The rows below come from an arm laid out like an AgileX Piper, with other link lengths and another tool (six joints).
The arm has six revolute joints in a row. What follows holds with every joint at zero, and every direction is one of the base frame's. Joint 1 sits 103.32 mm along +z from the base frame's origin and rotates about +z. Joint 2 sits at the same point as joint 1 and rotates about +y. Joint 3 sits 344.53 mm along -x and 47.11 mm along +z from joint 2 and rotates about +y. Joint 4 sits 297.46 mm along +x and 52.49 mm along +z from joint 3 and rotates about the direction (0.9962, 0, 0.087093). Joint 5 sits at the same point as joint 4 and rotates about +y. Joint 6 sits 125.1 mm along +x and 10.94 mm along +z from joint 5 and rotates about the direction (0.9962, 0, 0.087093). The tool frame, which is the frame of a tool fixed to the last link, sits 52.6 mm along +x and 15 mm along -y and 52.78 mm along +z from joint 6; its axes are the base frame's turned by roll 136.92, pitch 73.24 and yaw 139.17 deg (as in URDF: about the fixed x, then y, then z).
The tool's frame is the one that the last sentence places.
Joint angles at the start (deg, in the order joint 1, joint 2, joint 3, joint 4, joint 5, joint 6):
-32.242 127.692 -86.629 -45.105 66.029 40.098
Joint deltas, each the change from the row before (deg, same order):
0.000 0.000 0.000 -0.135 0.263 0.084
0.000 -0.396 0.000 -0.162 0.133 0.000
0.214 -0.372 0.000 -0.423 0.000 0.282
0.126 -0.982 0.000 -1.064 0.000 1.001
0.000 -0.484 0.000 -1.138 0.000 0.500
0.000 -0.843 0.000 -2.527 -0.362 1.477
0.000 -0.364 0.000 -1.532 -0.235 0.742
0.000 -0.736 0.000 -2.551 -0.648 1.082
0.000 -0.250 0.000 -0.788 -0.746 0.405
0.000 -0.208 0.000 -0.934 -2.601 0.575
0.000 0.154 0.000 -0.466 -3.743 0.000
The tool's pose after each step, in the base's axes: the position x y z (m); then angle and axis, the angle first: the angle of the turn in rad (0 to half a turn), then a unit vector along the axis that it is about. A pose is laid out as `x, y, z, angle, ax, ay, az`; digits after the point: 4 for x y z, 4 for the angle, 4 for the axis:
0.3807, -0.4067, 0.0689, 2.8105, -0.5247, -0.8062, 0.2735
0.3805, -0.4070, 0.0731, 2.8157, -0.5252, -0.8054, 0.2750
0.3822, -0.4066, 0.0776, 2.8263, -0.5245, -0.8048, 0.2780
0.3832, -0.4081, 0.0895, 2.8541, -0.5279, -0.8002, 0.2847
0.3835, -0.4104, 0.0967, 2.8696, -0.5275, -0.7977, 0.2924
0.3851, -0.4153, 0.1107, 2.9085, -0.5274, -0.7919, 0.3080
0.3862, -0.4180, 0.1177, 2.9289, -0.5258, -0.7892, 0.3175
0.3889, -0.4224, 0.1307, 2.9674, -0.5215, -0.7859, 0.3323
0.3914, -0.4238, 0.1346, 2.9875, -0.5190, -0.7865, 0.3348
0.3998, -0.4257, 0.1377, 3.0330, -0.5111, -0.7929, 0.3317
0.4121, -0.4267, 0.1355, 3.0810, -0.4968, -0.8059, 0.3222

